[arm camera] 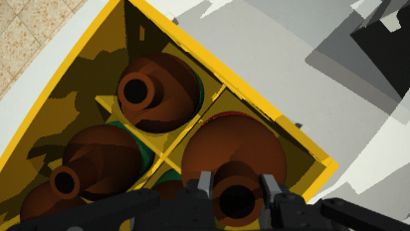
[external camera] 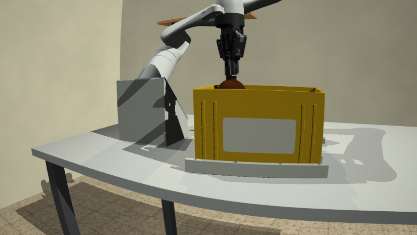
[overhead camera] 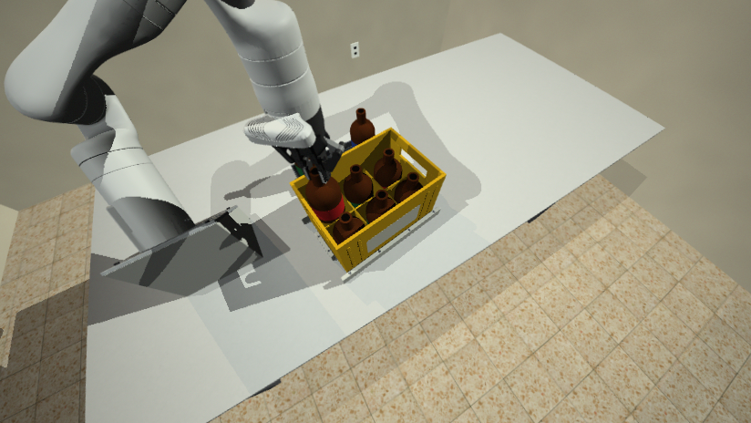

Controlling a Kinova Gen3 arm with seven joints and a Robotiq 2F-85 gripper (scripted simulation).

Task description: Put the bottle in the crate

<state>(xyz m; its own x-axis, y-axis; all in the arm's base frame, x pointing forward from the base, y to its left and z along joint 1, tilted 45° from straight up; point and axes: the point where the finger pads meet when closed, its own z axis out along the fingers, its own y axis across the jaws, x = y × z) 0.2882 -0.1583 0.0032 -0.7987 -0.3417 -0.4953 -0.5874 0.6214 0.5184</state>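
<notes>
The yellow crate lies 13 cm below my hand, 9 cm ahead of it and 5 cm to the right of it. From my hand the other things lie so: tray 21 cm below, 17 cm to the left, 13 cm ahead.
</notes>
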